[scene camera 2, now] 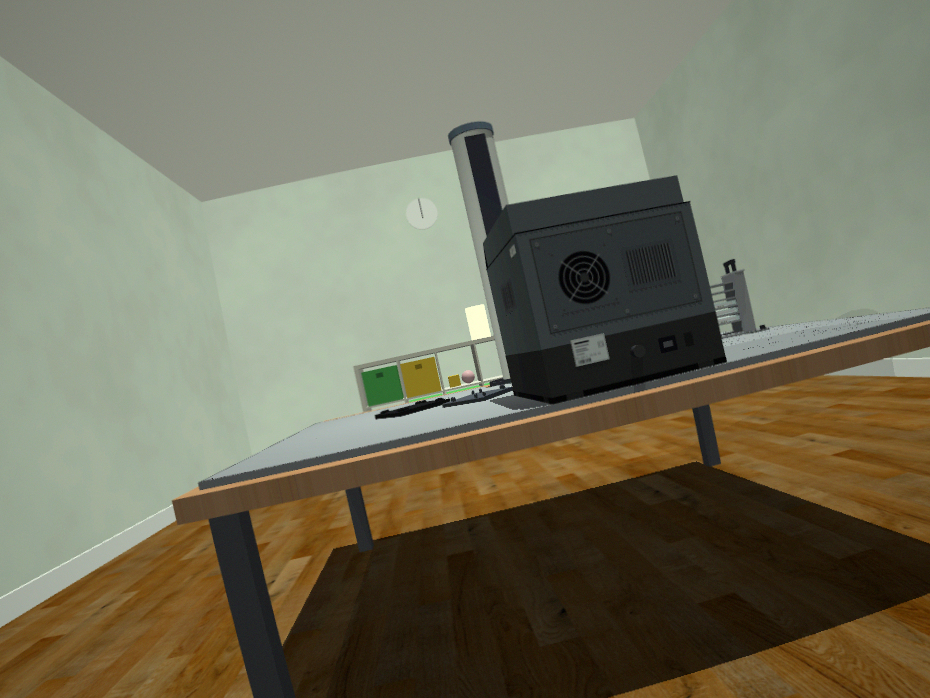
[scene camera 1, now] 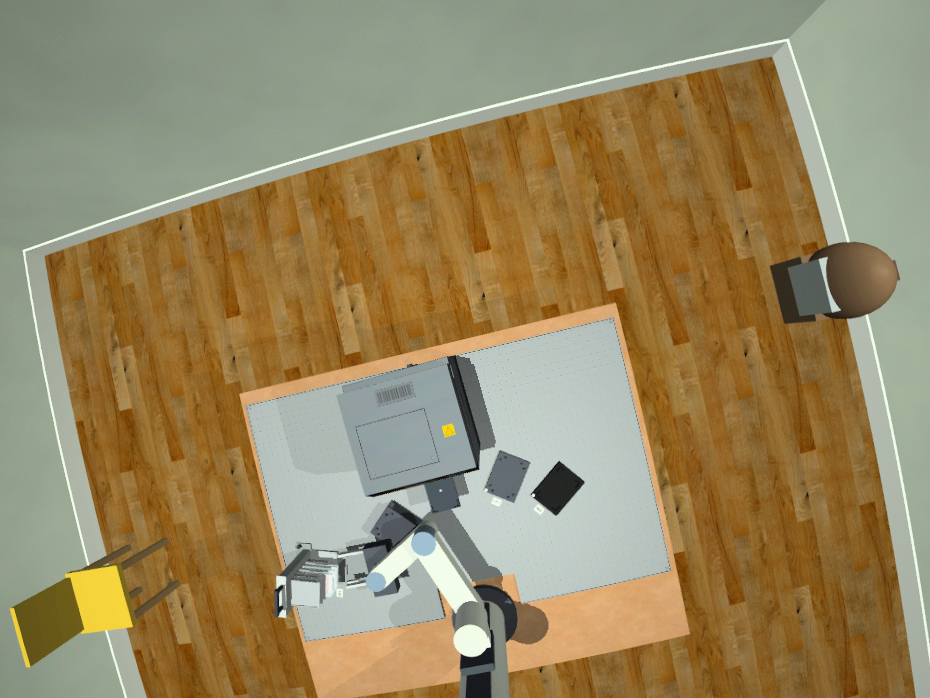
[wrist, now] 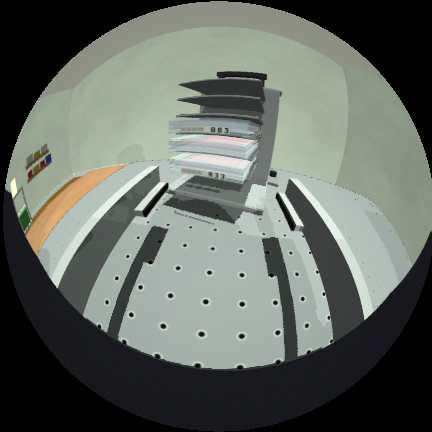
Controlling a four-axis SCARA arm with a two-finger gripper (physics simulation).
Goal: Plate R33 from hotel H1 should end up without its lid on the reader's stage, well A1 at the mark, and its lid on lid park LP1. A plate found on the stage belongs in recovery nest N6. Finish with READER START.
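Frame: origin at the arm's base, x ahead, y left, z up, level; millimetres.
Seen in the pictures: gripper, between the fingertips: [scene camera 1: 343, 570] [wrist: 222, 178].
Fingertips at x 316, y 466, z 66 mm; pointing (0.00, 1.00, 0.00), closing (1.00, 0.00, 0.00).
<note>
Pixels of each thing's middle, then the offset from my fingertips to it. "*": a spot on its surface instead.
- Plate R33, middle of its body: [wrist: 221, 153] 5 mm back, 90 mm left, 2 mm up
- hotel, middle of its body: [wrist: 232, 118] [scene camera 2: 724, 299] [scene camera 1: 303, 584] 5 mm ahead, 129 mm left, 58 mm up
- unlabelled-looking plate, middle of its body: [wrist: 222, 138] 5 mm back, 90 mm left, 25 mm up
- plate B83, a spot on its surface: [wrist: 207, 126] * 18 mm back, 27 mm left, 42 mm up
- grey reader, middle of its body: [scene camera 2: 589, 296] [scene camera 1: 417, 420] 506 mm ahead, 436 mm right, 121 mm up
- dark slab, middle of its body: [scene camera 1: 439, 485] 264 mm ahead, 446 mm right, 70 mm up
- grey nest, middle of its body: [scene camera 2: 478, 394] [scene camera 1: 507, 477] 203 mm ahead, 674 mm right, 43 mm down
- black nest, middle of its body: [scene camera 2: 412, 407] [scene camera 1: 557, 488] 118 mm ahead, 845 mm right, 44 mm down
- dark nest, middle of its body: [scene camera 1: 398, 528] 107 mm ahead, 241 mm right, 18 mm down
Plate R33 [wrist: 212, 166] is a clear plate with a pinkish top, lowest of three stacked in the hotel [wrist: 273, 132] [scene camera 1: 280, 597] [scene camera 2: 739, 300]. An unlabelled-looking plate [wrist: 215, 145] and plate B83 [wrist: 207, 126] sit above it. My gripper [wrist: 222, 178] is open and empty; its fingertips show left and right of the hotel, lower in the wrist view than R33. The grey reader [scene camera 1: 398, 450] [scene camera 2: 608, 277] stands at the back of the table. A dark slab [scene camera 1: 442, 496] sticks out of its front, perhaps the stage; I cannot tell if it bears a plate.
A grey nest [scene camera 1: 507, 475] and a black nest [scene camera 1: 557, 488] lie right of the reader's front. A dark nest [scene camera 1: 392, 523] lies near the arm's elbow [scene camera 1: 423, 540]; another dark piece is partly under the forearm. Their labels are unreadable. The arm's column [scene camera 2: 477, 180] rises behind the reader.
</note>
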